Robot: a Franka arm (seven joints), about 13 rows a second.
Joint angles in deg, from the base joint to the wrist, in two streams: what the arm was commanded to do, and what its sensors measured. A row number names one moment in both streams.
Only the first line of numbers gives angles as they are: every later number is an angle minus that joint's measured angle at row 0.
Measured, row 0:
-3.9 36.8 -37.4 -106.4 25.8 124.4 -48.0
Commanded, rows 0 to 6:
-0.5 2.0 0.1 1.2 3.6 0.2 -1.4
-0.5 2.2 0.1 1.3 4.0 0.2 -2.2
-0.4 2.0 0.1 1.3 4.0 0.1 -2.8
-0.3 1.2 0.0 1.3 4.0 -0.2 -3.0
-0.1 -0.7 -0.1 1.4 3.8 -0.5 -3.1
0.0 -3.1 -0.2 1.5 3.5 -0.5 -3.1
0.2 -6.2 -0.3 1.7 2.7 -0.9 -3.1
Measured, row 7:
0.1 0.0 0.0 2.0 2.7 0.2 -1.6
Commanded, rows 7 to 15:
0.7 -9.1 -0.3 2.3 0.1 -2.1 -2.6
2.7 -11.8 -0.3 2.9 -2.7 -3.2 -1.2
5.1 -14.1 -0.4 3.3 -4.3 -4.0 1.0
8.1 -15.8 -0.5 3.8 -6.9 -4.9 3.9
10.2 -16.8 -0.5 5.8 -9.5 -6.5 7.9
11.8 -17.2 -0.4 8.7 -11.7 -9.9 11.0
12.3 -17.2 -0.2 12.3 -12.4 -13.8 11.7
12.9 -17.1 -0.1 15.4 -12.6 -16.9 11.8
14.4 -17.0 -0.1 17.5 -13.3 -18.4 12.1
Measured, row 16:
13.4 -17.7 0.2 12.6 -11.8 -14.2 11.2
